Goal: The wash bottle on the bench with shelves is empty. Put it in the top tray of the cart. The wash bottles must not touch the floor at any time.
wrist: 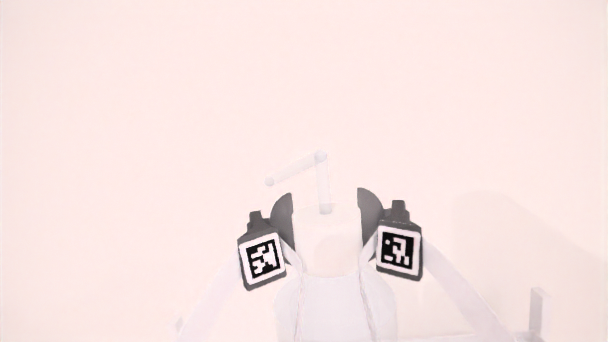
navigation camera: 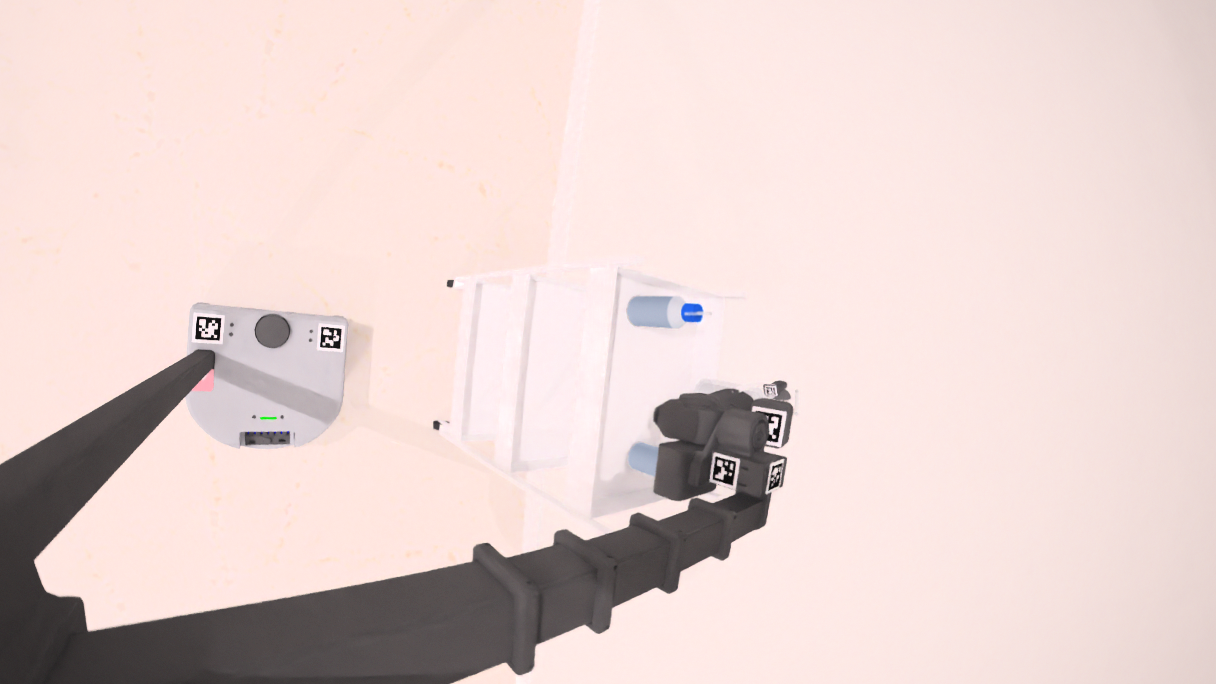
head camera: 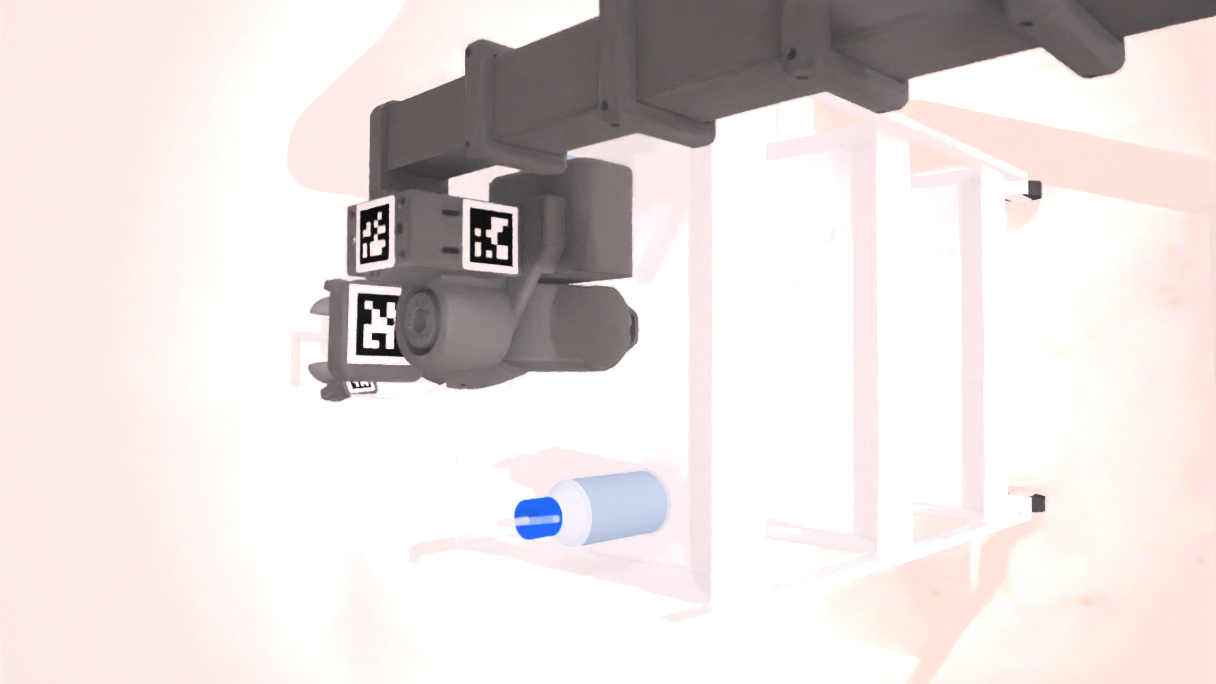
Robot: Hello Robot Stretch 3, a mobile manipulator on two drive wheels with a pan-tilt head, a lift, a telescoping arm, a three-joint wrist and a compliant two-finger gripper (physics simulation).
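Frame: origin at the robot's base, x ahead, y down, z left, level; millimetres.
Where they show: gripper, fingertip midpoint: (head camera: 324,340); robot's base, link origin: (navigation camera: 272,329).
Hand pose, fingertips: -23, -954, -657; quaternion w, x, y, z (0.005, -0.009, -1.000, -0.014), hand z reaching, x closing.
Each offset is from my fingertips to the centre of the thing, as dx, dy, dz. "*": to the spot under its first point.
My gripper (wrist: 326,214) (head camera: 320,338) is shut on the white cap of a wash bottle (wrist: 334,312). The bottle is pale and clear, upright below the fingers, with its bent spout above them. In the head view the wrist hides its body. The white cart's top tray {* +33, +291, +119} (head camera: 699,382) (navigation camera: 597,382) lies behind the wrist in the head and navigation views; the height of the bottle above it cannot be told. A blue-capped bottle {+140, +204, +67} (head camera: 616,507) (navigation camera: 654,312) stands in one side of the tray. Another bottle {-147, +204, +2} (navigation camera: 642,458) stands at the other side, mostly hidden by the wrist.
The cart's lower shelves {* -10, +556, +135} (head camera: 864,340) (navigation camera: 511,374) show beneath the top tray. A piece of the cart's frame (wrist: 538,310) shows at the lower right in the wrist view. The robot base (navigation camera: 267,374) is left of the cart in the navigation view. My arm (navigation camera: 544,595) passes beside the cart.
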